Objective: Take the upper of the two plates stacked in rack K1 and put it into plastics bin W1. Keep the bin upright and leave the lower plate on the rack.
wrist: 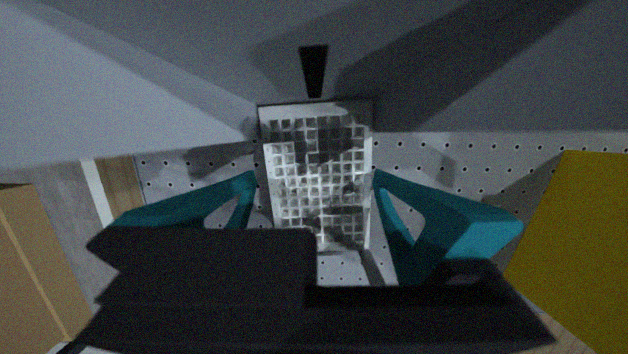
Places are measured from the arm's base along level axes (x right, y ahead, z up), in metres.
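Pixels of known places: gripper, between the fingertips: (314, 176).
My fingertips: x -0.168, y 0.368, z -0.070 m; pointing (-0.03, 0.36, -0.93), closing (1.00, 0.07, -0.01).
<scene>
Ahead of a thing's pixels: the offset from my fingertips to its top centre. "spot": to the spot under its first point. Level surfaces: height alone.
The upper plate @[dx +0.005, dy -0.007, dz +0.001 m] (320, 182), pale with a grid of square wells and dark shadows across it, is at the middle of the wrist view. Its far end meets a large grey-walled structure @[spot: dx -0.045, dy +0.038, dz +0.081 m] (150, 105), which seems to be rack K1. The lower plate cannot be made out apart from it. My gripper (314, 176) is open and empty; its two teal fingers stand wide, one towards each long side of the plate, with a gap on both sides. How far above the plate the fingertips are is hard to tell. Bin W1 cannot be identified for certain.
A yellow block or panel @[spot: dx +0.262, dy -0.036, dz -0.014 m] (575, 225) stands at the right. A brown box (45, 265) is at the lower left, beside a white strip (97, 192) and a wooden strip (120, 185). A perforated grey board @[dz -0.046 m] (490, 157) lies below. A black slot or bar @[spot: dx -0.003, dy +0.056, dz +0.057 m] (314, 70) shows on the grey structure.
</scene>
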